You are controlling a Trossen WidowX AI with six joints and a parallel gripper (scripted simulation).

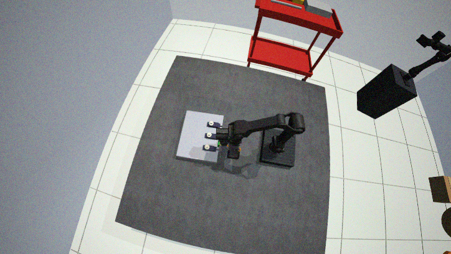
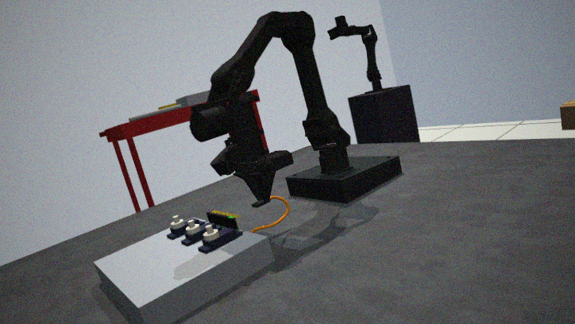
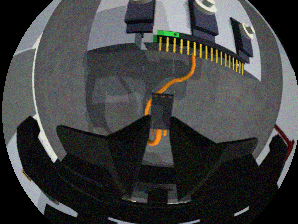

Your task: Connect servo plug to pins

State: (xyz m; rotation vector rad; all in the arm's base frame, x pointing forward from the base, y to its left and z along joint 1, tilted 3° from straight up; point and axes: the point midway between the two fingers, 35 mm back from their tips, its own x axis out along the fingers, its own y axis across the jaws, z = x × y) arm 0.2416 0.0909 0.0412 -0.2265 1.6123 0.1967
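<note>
Right now my gripper tip is 80 mm short of the green mark and 20 mm to the right of it. Also, from my gripper tip: holder block: 240 mm ahead, 20 mm to the left, 50 mm below.
</note>
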